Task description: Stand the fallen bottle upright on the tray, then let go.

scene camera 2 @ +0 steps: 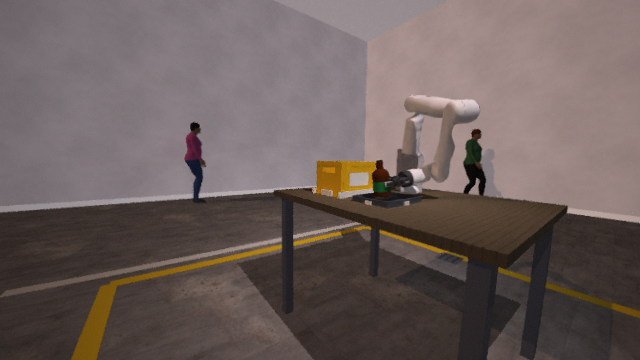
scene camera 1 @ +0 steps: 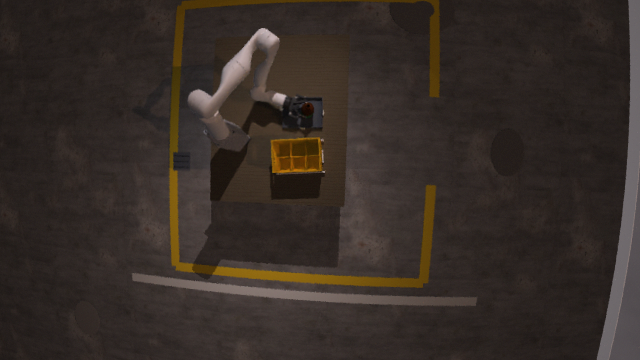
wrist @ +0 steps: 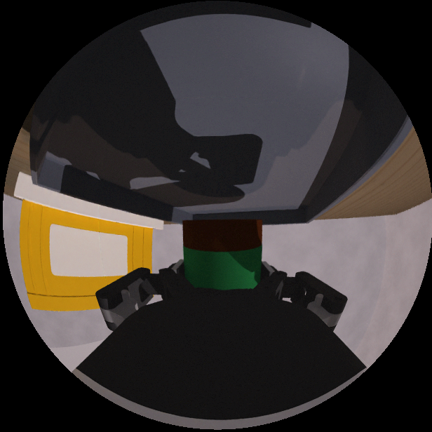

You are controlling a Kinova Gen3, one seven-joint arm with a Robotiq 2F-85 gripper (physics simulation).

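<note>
The brown bottle with a green label stands upright, neck up, between the fingers of my gripper. The gripper comes in level from the side and is shut on the bottle around its label. The dark grey tray lies flat on the table, and the bottle's base is inside its outline, at or very near its floor. The tray's rim hides the lowest part of the base in scene camera 2, so I cannot tell whether it touches.
A yellow crate with several compartments stands beside the tray on the same wooden table. A person in pink and a person in green are in the background, away from the table.
</note>
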